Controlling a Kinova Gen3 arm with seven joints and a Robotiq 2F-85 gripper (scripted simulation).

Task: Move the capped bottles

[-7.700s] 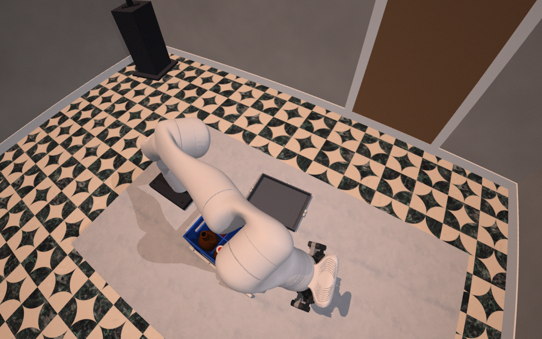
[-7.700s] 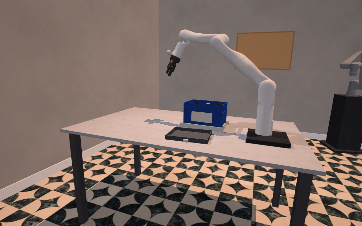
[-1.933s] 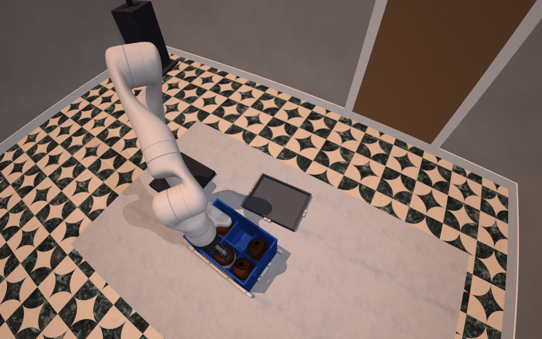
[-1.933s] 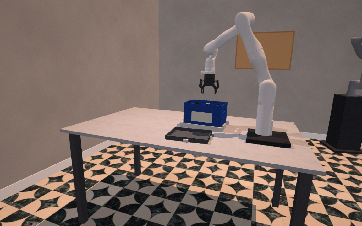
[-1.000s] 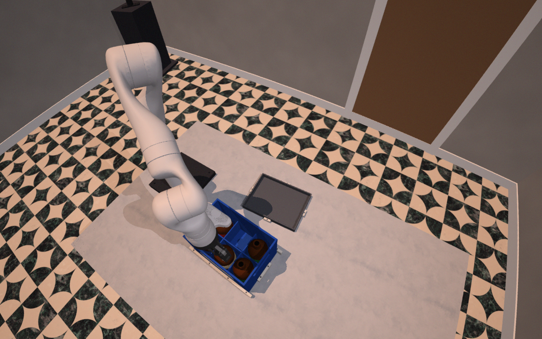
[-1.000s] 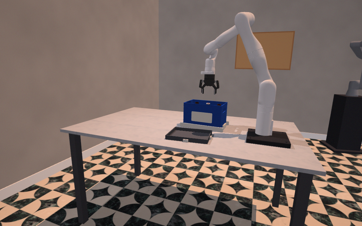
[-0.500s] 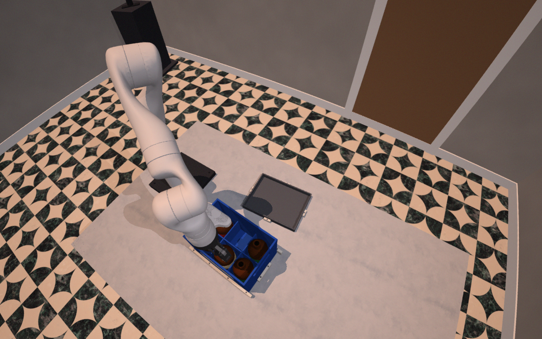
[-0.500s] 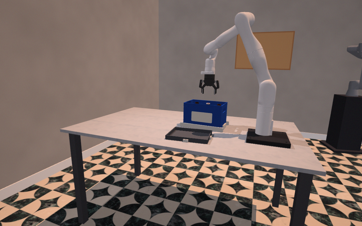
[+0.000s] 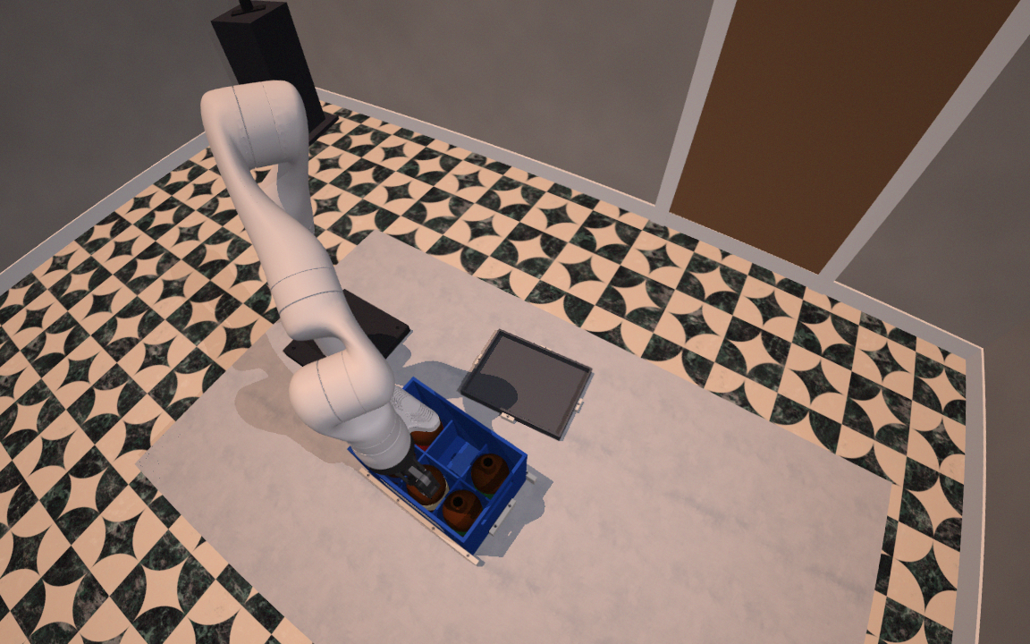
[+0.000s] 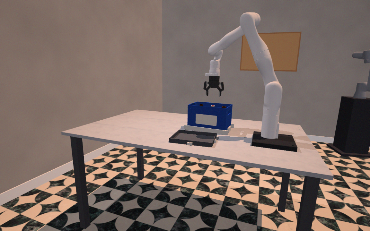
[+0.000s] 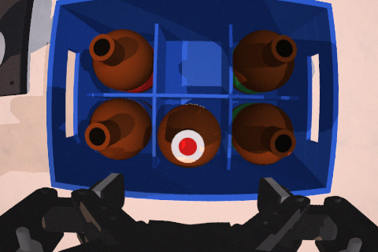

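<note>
Right now the brown capped bottle is 20 mm to the left of my hand and 150 mm below it. Also, from my hand: dark tray 100 mm ahead, 330 mm to the left, 220 mm below; then blue crate 10 mm ahead, 60 mm to the left, 150 mm below.
</note>
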